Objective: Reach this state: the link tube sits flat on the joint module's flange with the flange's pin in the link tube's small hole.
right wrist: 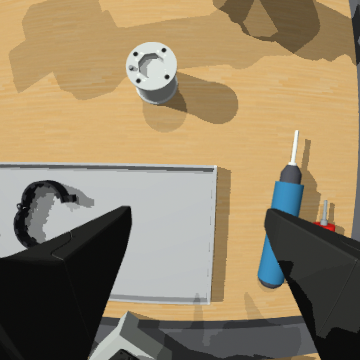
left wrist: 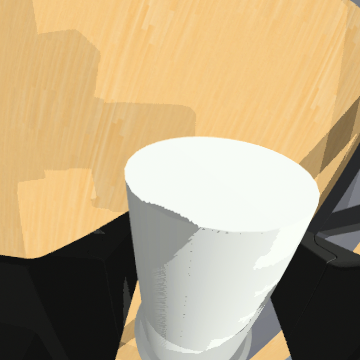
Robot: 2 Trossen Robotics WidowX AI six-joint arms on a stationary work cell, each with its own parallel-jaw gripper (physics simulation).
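Frame: origin at the left arm's base, x down, y ahead, z right, level; centimetres.
Seen in the pictures: right gripper, fingertip midpoint: (right wrist: pixel 198 215).
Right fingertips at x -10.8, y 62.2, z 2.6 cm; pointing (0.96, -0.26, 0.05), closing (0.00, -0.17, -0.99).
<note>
Offsets run from my right fingertips to a thing's top centre. "pt": to the spot under its first point. Level surfaces: height alone.
The link tube @(pt dz +30.3, dx +3.1, dy -36.6 cm) (left wrist: pixel 215 265) is a smooth white cylinder with a plain closed end toward the camera and a wider collar at its far end. My left gripper (left wrist: pixel 199 213) is shut on it, with black fingers on either side; the tube leans in the view. The tube's far end and its small hole are hidden. The joint module @(dz +7.3, dx +14.6, dy -13.8 cm) (right wrist: pixel 155 82) stands upright on the table in the right wrist view, its round flange up, with a central opening, several dark holes and a small pin at the left of the rim. My right gripper (right wrist: pixel 198 215) is open and empty, nearer the view's bottom than the module.
A grey tray @(dz +15.2, dx +19.4, dy +10.9 cm) (right wrist: pixel 165 240) holds an open black clamp @(dz +20.8, dx +18.4, dy +9.7 cm) (right wrist: pixel 22 220). A blue screwdriver @(pt dz -14.1, dx +17.1, dy -0.4 cm) (right wrist: pixel 287 200) and a small red-handled tool @(pt dz -21.9, dx +17.8, dy +2.5 cm) (right wrist: pixel 326 227) lie right of the tray. A pale angular part @(pt dz +3.9, dx +16.8, dy +24.5 cm) (right wrist: pixel 131 335) shows at the bottom edge. Arm shadows cross the wooden table @(dx +21.0 cm) (right wrist: pixel 80 130).
</note>
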